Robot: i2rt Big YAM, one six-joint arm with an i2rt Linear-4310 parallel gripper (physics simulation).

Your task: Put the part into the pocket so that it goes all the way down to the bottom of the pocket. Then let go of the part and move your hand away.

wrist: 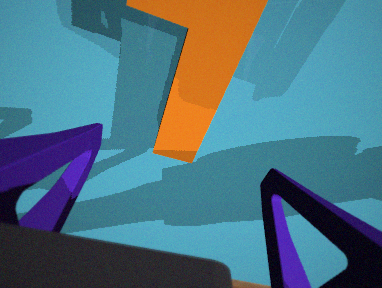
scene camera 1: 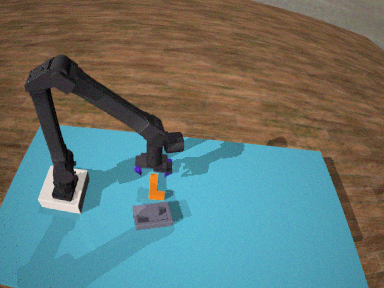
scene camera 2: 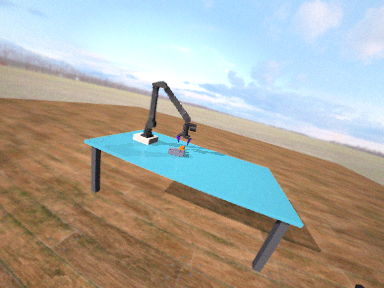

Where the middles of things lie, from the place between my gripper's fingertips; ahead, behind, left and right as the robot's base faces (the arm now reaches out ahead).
Right now my hand is 4 cm above the orange L-shaped part [wrist: 214, 44], 2 cm to the left of it and 2 cm short of it. From my hand the other things lie so: grey pocket block [scene camera 1: 147, 216] 17 cm to the right, 4 cm below, 1 cm ahead.
